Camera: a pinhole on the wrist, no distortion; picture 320 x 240 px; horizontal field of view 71.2 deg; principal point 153.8 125.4 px. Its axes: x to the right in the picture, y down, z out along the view. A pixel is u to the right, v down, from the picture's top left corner.
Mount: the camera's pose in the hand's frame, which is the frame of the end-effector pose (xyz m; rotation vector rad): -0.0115 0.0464 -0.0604 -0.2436 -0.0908 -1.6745
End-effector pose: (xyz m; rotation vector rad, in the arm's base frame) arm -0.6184 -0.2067 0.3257 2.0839 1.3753 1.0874
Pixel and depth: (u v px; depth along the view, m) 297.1 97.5 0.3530
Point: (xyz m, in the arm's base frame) -0.4180 -0.1765 0.0389
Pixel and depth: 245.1 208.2 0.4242
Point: -0.3175 -0.0001 0.1234
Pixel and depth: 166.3 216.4 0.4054
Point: -0.2716 -0.0453 0.2610
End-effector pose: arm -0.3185 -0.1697 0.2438 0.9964 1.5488 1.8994
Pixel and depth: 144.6 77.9 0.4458
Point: 0.0249 -0.0204 0.4253
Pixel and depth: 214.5 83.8 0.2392
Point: -0.1439 -0.0900 0.2882
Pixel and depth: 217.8 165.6 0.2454
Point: -0.1989 -0.0203 0.2942
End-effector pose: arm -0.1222 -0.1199 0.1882 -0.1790 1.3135 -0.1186
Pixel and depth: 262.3 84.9 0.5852
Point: 0.4184 -0.1643 0.4271
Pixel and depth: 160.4 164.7 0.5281
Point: 0.3447 0.0076 0.1444
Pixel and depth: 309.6 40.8 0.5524
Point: 0.3889 -0.2333 0.5547
